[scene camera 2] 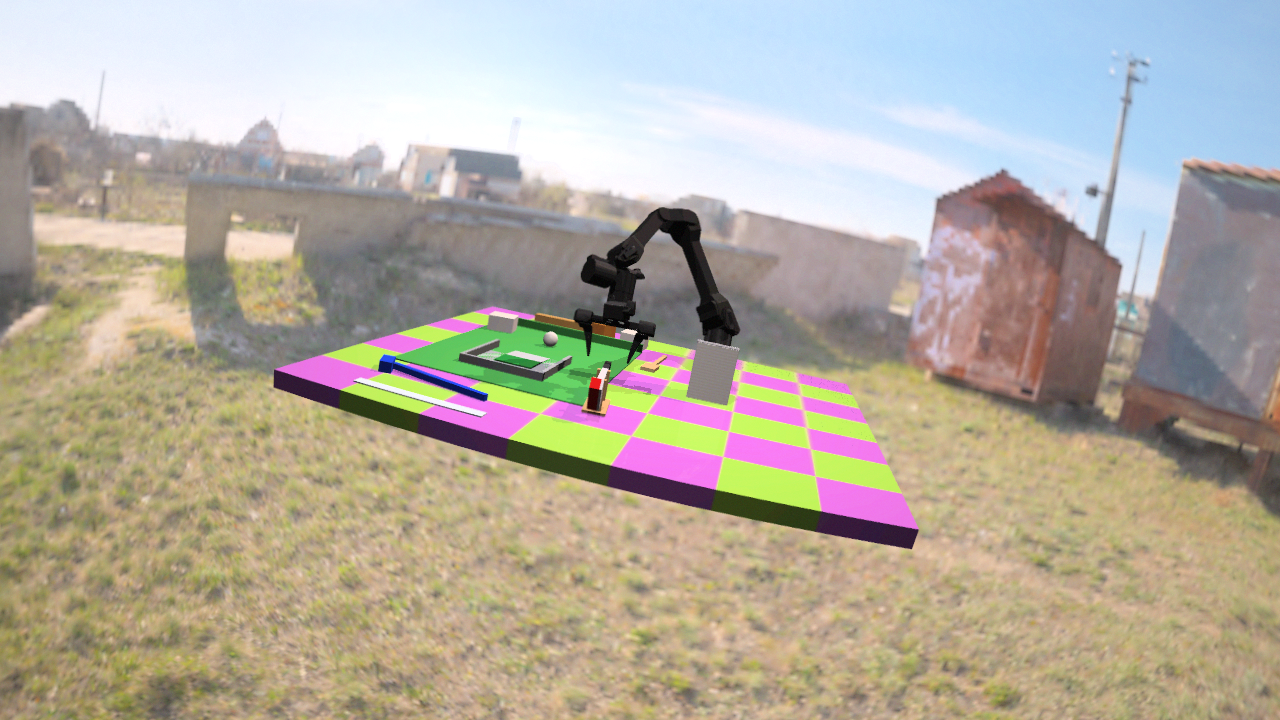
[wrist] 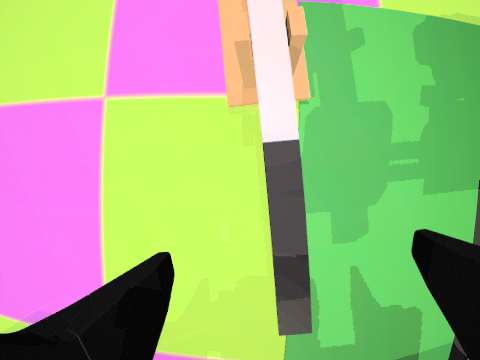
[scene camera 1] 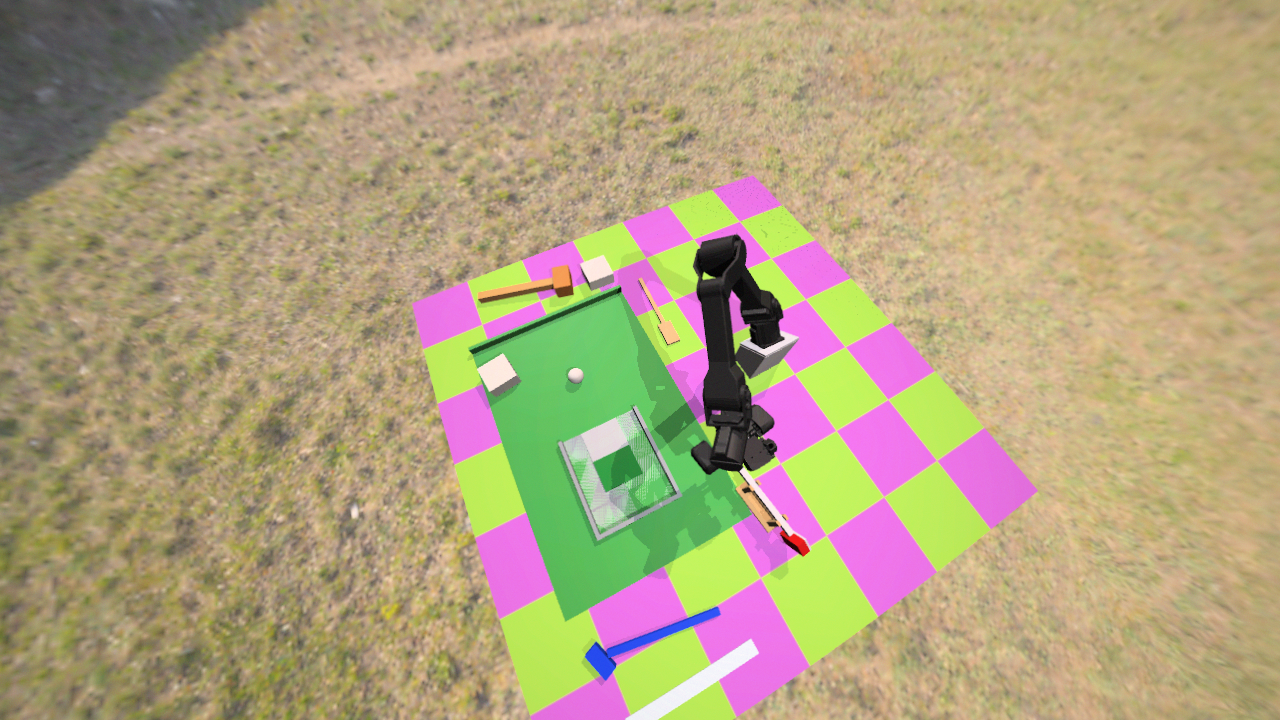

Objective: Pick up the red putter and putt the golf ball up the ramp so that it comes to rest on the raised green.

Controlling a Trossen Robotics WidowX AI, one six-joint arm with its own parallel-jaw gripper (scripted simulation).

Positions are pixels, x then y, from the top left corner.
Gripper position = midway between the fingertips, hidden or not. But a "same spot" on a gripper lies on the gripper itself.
The gripper shows in scene camera 2, in the wrist view and in scene camera 1 [731, 453]. The same spot on the gripper: [wrist: 130, 310] is [scene camera 2: 630, 349].
